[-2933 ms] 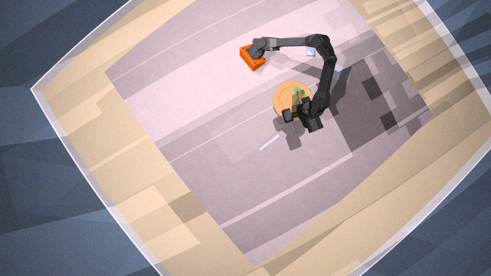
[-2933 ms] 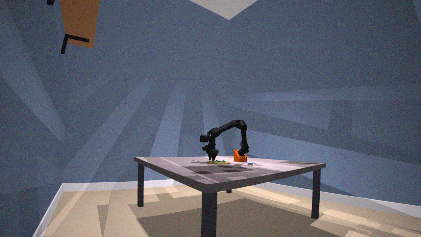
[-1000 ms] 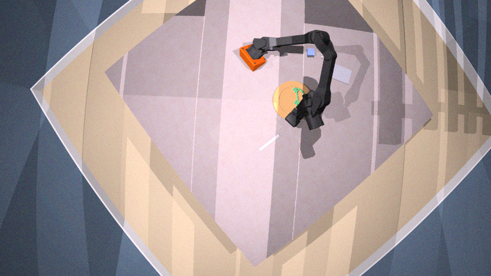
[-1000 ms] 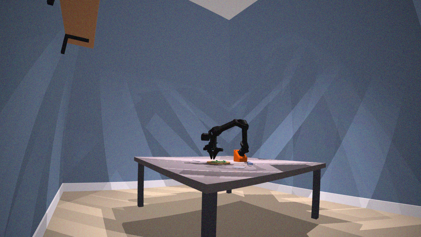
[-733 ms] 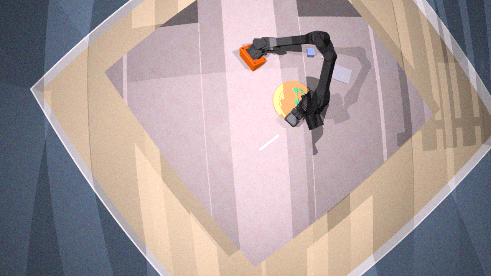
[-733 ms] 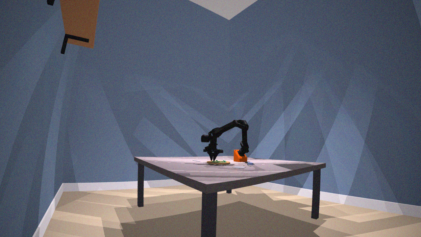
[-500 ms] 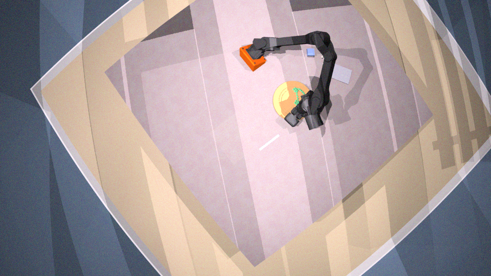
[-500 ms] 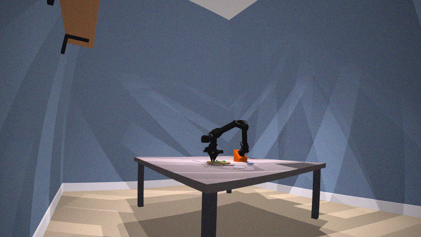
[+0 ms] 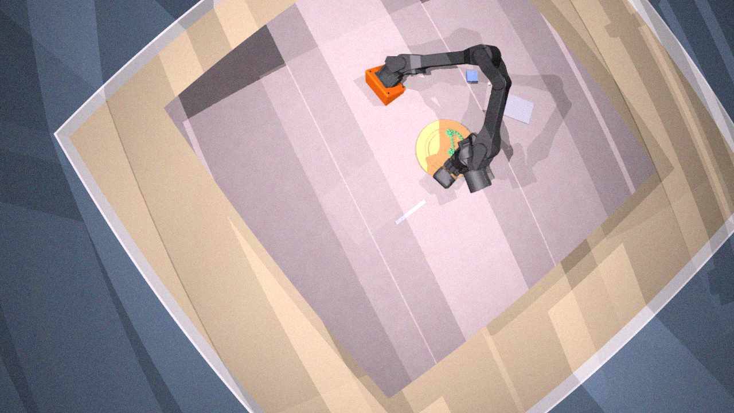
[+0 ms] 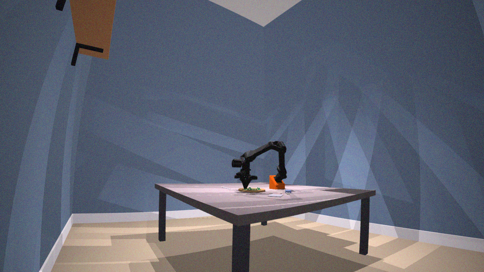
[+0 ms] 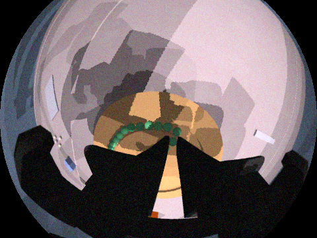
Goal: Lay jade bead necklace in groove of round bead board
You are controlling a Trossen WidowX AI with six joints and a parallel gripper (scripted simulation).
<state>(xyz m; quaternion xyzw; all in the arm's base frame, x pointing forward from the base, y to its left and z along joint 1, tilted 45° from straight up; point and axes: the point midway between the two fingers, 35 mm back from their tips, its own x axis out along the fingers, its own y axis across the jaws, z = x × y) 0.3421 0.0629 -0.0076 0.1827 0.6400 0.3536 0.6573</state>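
My gripper tip is now 50 mm past the round tan bead board, 10 mm to the right of it and 10 mm above it. From my gripper tip the other things lie so: white strip 210 mm to the right, 50 mm ahead, 10 mm below; pale square sheet 310 mm to the left, 30 mm behind, 10 mm below; blue cube 230 mm to the left, 210 mm behind, 10 mm below.
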